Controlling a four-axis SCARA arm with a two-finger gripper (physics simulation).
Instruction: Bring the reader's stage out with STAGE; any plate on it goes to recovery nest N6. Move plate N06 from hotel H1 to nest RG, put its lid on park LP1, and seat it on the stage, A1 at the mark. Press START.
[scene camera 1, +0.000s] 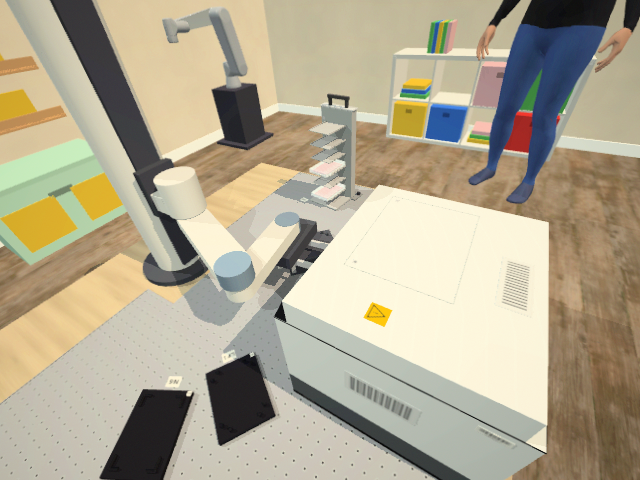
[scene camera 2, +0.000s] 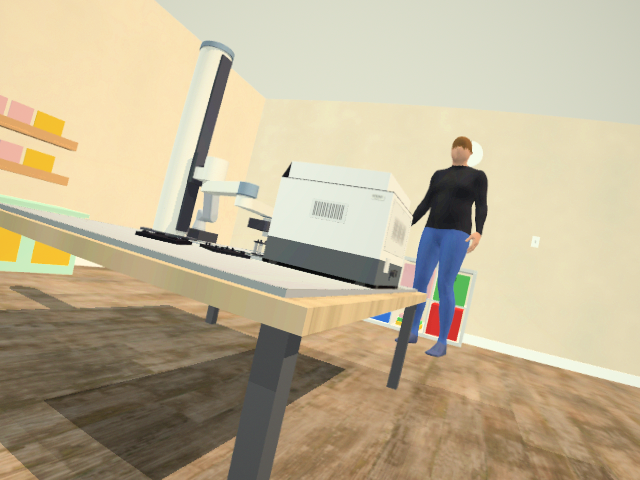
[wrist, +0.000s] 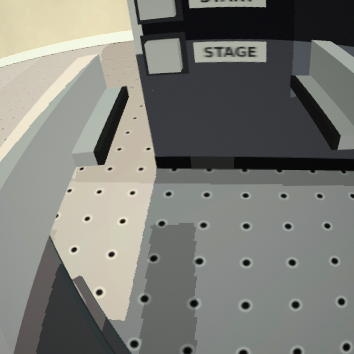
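Seen in the pictures: gripper, between the fingertips: (wrist: 208, 63); arm's base, origin of its link: (scene camera 1: 182, 259).
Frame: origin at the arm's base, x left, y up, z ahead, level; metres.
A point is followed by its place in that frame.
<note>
The white reader (scene camera 1: 413, 248) {x 0.020, y 0.353, z 0.775 m} (scene camera 2: 292, 206) {x -0.180, y 0.205, z 0.679 m} has a dark front (wrist: 225, 110) {x 0.150, y 0.059, z 0.614 m} with a pale button (wrist: 163, 56) {x 0.182, y 0.098, z 0.606 m} beside the STAGE label (wrist: 230, 51) {x 0.146, y 0.098, z 0.613 m}; the START button (wrist: 156, 7) {x 0.182, y 0.126, z 0.606 m} shows partly above it. My gripper (wrist: 208, 63) {x 0.155, y 0.108, z 0.565 m} is drawn in to its narrow stand, with a gap and nothing between its fingers, in front of the STAGE panel. In scene camera 1 its dark body hangs beside the reader. The hotel (scene camera 1: 349, 155) {x 0.604, y 0.211, z 0.367 m} holds pinkish plates (scene camera 1: 328, 167) {x 0.532, y 0.181, z 0.311 m} (scene camera 1: 329, 192) {x 0.524, y 0.075, z 0.316 m} low down; their names cannot be read. A black nest (scene camera 1: 147, 434) {x -0.405, y 0.025, z 0.401 m} lies by the N6 label (scene camera 1: 173, 381) {x -0.304, y 0.013, z 0.349 m}. No stage shows.
A second black nest (scene camera 1: 240, 397) {x -0.253, y 0.023, z 0.520 m} lies between N6 and the reader; its label is hard to read. The arm's column (scene camera 1: 121, 134) {x -0.030, y 0.473, z 0.077 m} (scene camera 2: 188, 139) {x -0.064, y 0.432, z 0.040 m} stands behind the nests. A dark corner (wrist: 65, 310) {x 0.192, y 0.073, z 0.479 m} shows low left in the wrist view. A person (scene camera 1: 542, 67) (scene camera 2: 452, 206) stands beyond the table.
</note>
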